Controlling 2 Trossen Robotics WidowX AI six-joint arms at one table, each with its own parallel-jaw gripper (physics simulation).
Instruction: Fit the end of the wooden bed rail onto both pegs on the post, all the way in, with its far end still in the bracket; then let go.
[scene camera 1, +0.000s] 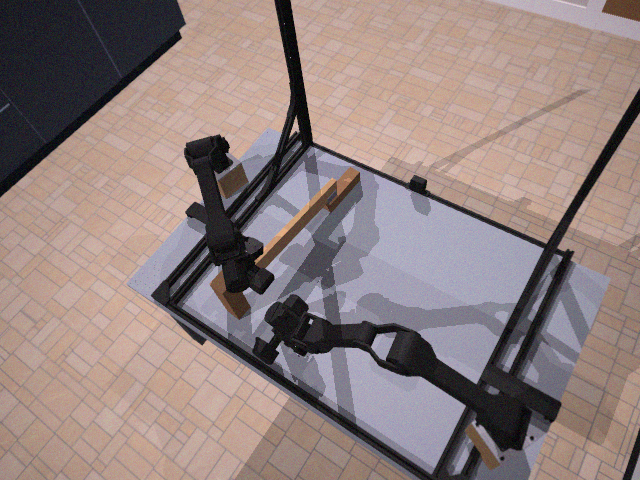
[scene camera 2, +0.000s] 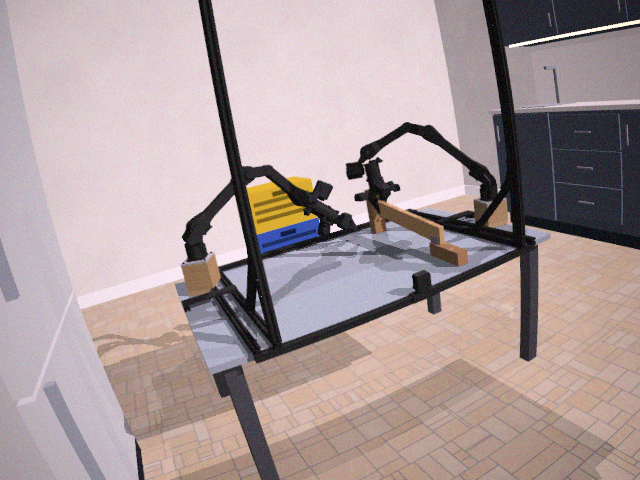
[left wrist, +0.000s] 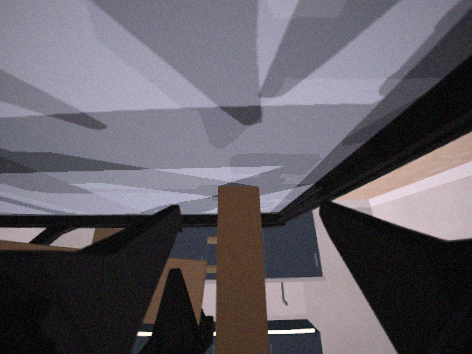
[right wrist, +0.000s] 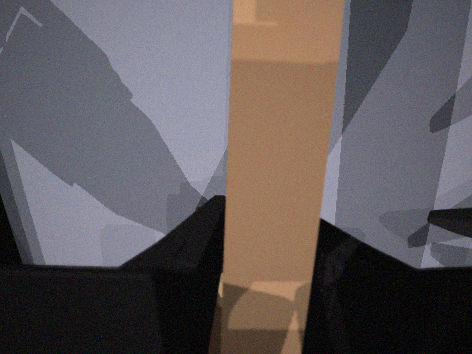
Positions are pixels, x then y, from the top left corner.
Scene:
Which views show the wooden bed rail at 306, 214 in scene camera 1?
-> Scene camera 1, scene camera 2, the left wrist view and the right wrist view: all of them.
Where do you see a wooden bed rail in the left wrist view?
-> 194, 271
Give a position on a wooden post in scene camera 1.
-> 235, 303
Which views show my right gripper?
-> Scene camera 1, scene camera 2, the left wrist view and the right wrist view: all of them.

